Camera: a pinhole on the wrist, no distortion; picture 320 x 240 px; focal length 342.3 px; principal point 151.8 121.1 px. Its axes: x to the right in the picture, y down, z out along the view. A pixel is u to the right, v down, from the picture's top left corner.
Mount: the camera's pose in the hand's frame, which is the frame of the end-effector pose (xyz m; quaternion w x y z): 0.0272 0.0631 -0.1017 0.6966 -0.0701 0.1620 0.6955
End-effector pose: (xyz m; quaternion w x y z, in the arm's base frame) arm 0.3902 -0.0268 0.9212 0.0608 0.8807 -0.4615 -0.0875
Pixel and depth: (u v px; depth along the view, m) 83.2 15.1 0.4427
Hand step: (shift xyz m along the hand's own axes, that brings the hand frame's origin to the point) 0.2216 0.1190 0.3246
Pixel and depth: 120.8 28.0 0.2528
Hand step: 0.1282 0.1215 0.1340
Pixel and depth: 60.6 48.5 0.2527
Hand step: 0.1141 0.0798 0.1502
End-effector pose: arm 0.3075 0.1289 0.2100 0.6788 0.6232 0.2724 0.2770
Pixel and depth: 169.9 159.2 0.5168
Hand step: 0.0359 0.2572 0.3814
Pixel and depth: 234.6 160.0 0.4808
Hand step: 0.0323 0.3297 0.3185
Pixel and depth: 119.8 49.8 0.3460
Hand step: 0.1437 0.1426 0.2240
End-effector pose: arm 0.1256 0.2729 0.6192 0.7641 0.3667 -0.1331 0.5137
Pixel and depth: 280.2 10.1 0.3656
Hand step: 0.1889 0.3082 0.1817
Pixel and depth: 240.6 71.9 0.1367
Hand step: 0.0635 0.1404 0.0125
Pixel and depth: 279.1 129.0 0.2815
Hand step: 0.0548 0.2532 0.1293
